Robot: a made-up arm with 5 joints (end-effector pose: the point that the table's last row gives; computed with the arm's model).
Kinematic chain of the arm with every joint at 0, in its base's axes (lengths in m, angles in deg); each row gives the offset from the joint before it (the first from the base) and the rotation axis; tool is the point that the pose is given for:
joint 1: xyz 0 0 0.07 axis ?
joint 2: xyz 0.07 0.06 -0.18 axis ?
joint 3: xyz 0.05 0 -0.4 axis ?
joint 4: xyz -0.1 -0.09 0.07 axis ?
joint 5: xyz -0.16 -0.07 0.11 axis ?
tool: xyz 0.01 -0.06 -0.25
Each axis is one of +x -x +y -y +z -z.
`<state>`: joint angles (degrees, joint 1 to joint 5).
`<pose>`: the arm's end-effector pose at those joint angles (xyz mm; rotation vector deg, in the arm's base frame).
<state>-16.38 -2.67 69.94 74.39 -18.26</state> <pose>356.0 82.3 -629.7 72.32 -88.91 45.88</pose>
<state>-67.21 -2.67 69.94 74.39 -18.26</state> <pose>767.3 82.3 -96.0 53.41 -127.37 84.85</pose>
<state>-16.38 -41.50 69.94 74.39 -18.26</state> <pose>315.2 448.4 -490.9 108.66 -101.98 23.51</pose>
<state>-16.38 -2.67 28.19 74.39 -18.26</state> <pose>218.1 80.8 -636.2 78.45 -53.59 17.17</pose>
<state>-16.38 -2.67 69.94 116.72 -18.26</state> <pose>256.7 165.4 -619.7 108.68 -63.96 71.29</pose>
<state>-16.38 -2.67 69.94 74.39 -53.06</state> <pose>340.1 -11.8 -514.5 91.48 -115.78 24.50</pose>
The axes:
joint 1: +y
joint 2: -x
joint 3: -y
joint 4: +x
joint 5: +y

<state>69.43 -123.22 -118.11 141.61 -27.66</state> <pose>141.6 280.9 -141.8 -19.53 -87.71 49.32</pose>
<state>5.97 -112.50 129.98 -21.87 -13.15</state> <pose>223.5 663.8 -165.3 24.29 -56.89 -134.57</pose>
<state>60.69 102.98 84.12 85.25 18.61</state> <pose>39.0 -663.5 -87.1 18.17 68.97 90.76</pose>
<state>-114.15 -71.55 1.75 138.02 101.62</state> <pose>559.4 546.5 -98.6 47.44 -2.36 -142.76</pose>
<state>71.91 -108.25 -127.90 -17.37 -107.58</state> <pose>-30.3 642.3 -327.0 115.01 42.59 -44.44</pose>
